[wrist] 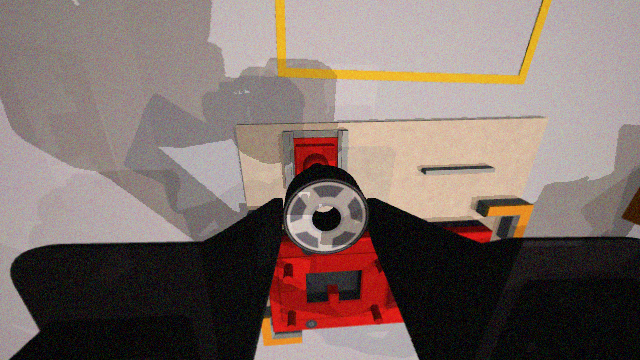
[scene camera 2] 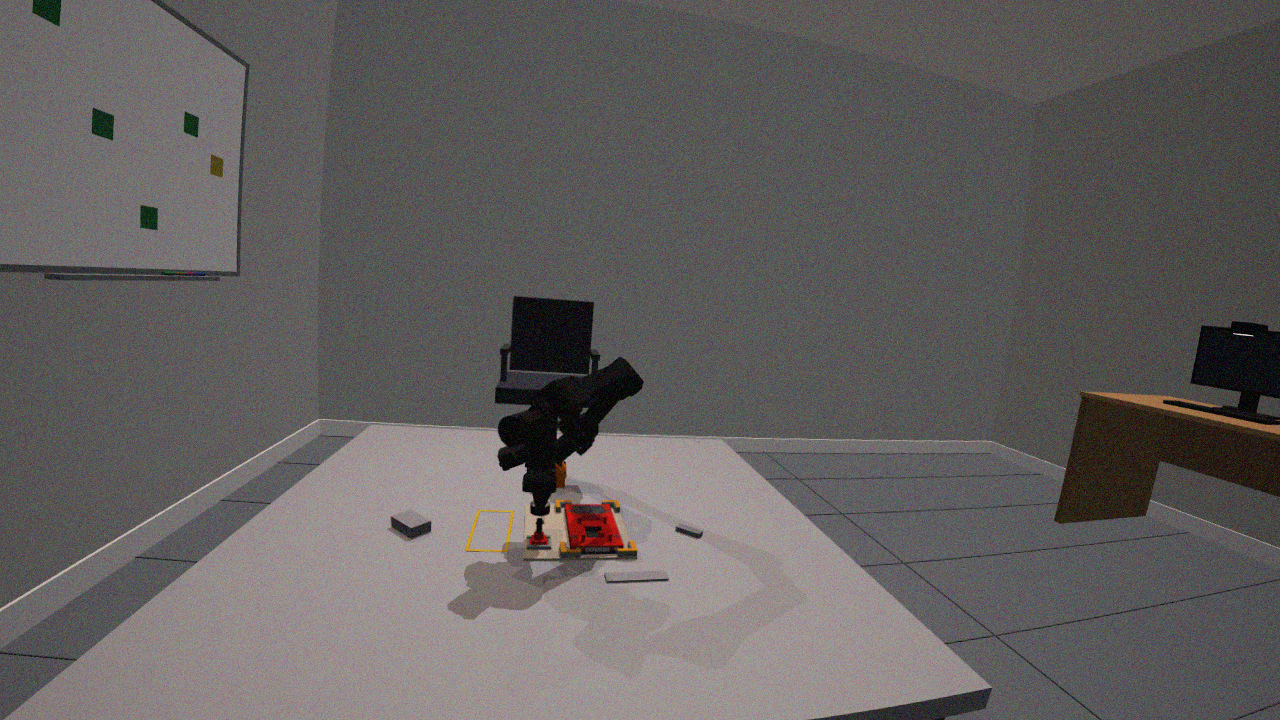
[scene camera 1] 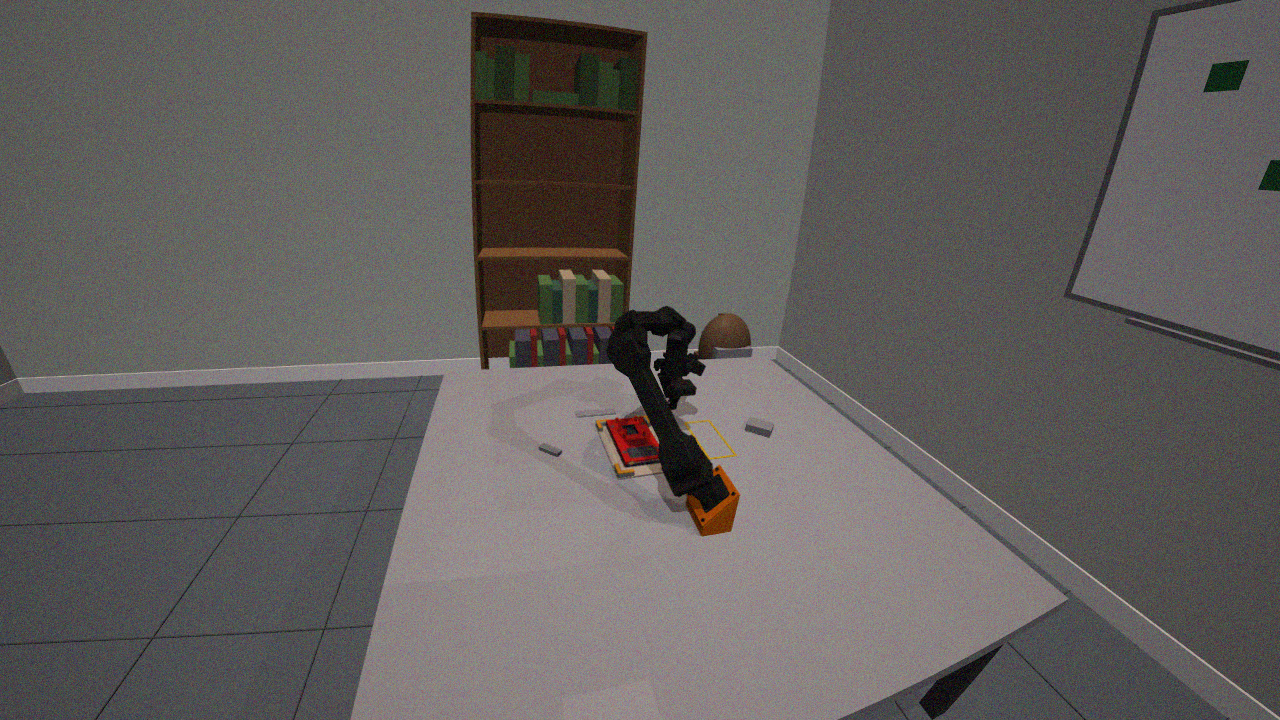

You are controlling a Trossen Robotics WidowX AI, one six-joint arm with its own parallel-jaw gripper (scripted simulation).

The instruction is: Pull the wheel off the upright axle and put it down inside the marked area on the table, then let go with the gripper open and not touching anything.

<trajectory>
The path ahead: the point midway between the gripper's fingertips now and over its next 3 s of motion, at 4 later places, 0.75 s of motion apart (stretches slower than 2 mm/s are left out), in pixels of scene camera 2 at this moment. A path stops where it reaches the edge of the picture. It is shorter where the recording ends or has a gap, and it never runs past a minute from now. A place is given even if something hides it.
My gripper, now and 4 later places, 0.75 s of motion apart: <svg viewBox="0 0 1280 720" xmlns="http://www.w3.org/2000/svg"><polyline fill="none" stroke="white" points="539,507 509,487 491,488 490,525 497,488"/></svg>
</trajectory>
